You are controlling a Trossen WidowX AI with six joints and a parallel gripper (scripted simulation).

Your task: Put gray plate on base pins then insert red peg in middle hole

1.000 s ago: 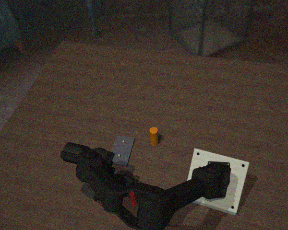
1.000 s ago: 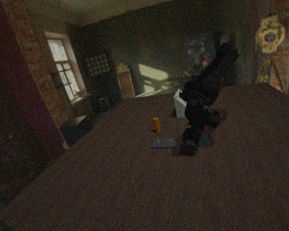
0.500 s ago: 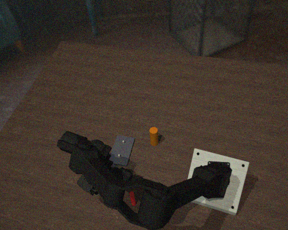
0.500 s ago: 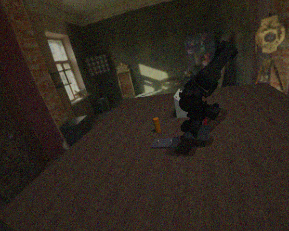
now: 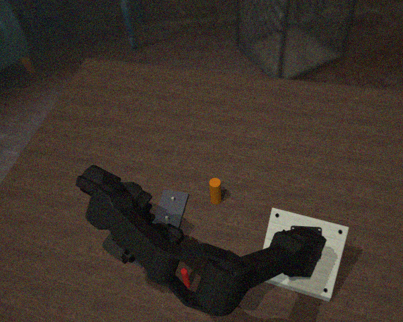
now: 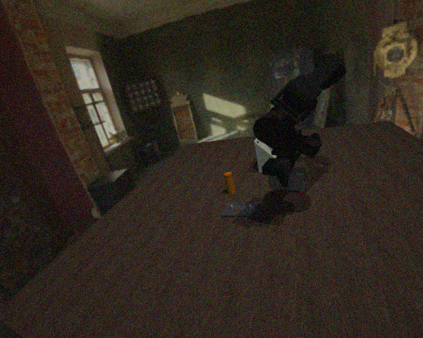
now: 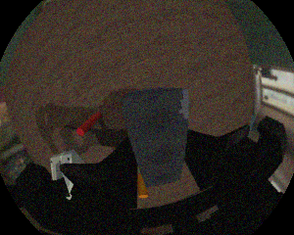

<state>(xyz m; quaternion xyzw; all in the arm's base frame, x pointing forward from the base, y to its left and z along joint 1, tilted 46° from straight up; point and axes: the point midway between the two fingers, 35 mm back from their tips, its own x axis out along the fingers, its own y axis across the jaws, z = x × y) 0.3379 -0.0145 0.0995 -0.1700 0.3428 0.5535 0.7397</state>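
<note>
My gripper tip is now 100 mm past the red peg, 40 mm to the right of it and 50 mm above it. Also, from my gripper tip: orange cylinder: 120 mm behind, 200 mm to the right, 50 mm below; then gray plate: 30 mm above.
</note>
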